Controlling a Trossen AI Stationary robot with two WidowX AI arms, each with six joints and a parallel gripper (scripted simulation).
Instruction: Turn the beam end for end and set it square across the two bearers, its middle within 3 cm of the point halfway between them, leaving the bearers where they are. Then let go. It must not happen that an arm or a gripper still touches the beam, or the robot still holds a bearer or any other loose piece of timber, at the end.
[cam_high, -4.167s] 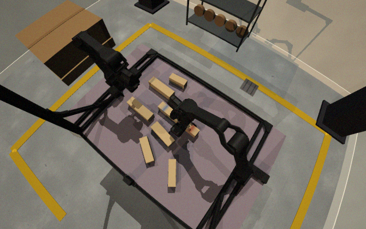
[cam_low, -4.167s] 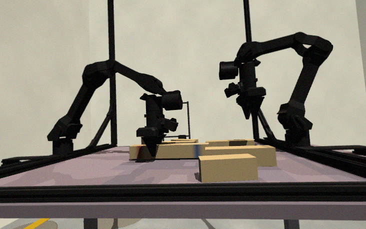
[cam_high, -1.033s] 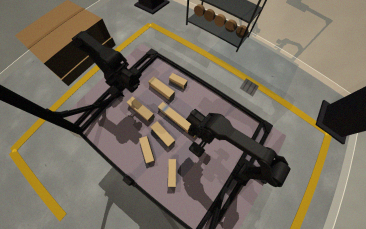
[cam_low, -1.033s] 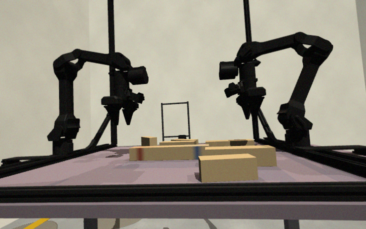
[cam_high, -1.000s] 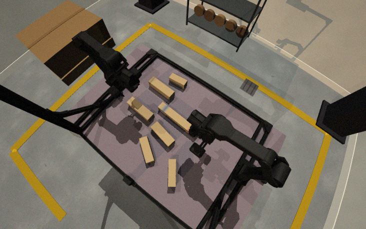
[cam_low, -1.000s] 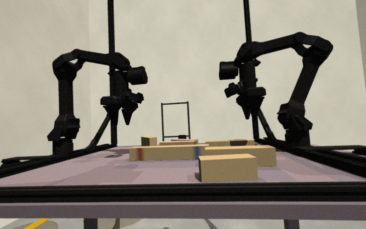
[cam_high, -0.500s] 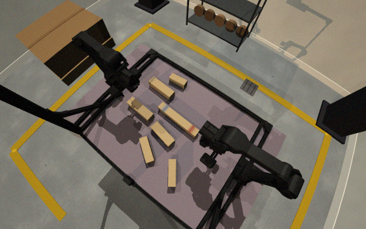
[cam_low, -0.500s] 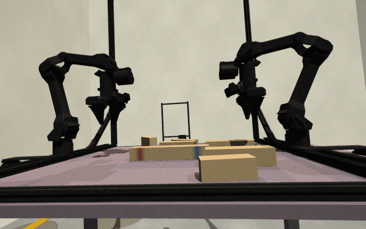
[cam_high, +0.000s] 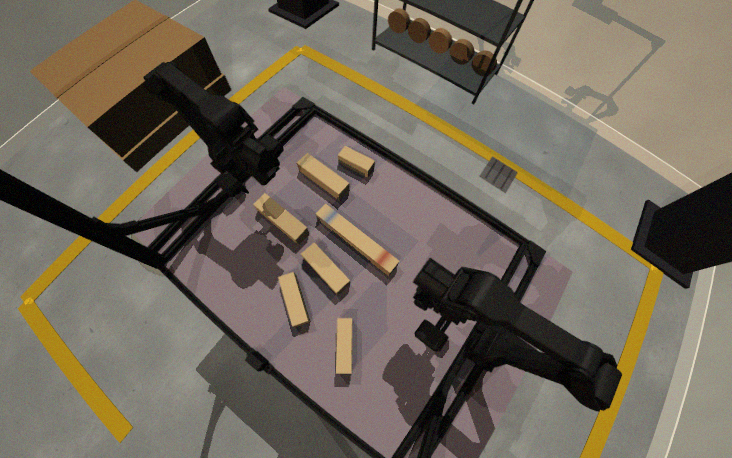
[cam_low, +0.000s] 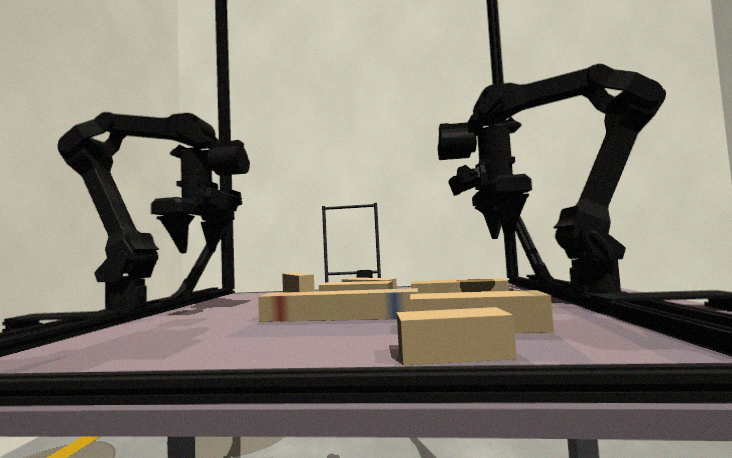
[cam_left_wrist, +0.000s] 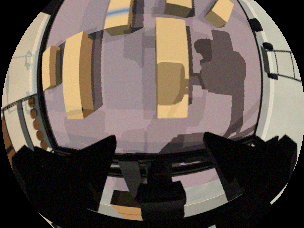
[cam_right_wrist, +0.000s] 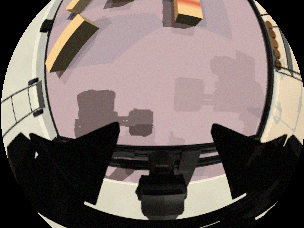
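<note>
Right now my left hand is 300 mm to the left of the beam, 140 mm above it and 60 mm short of it.
</note>
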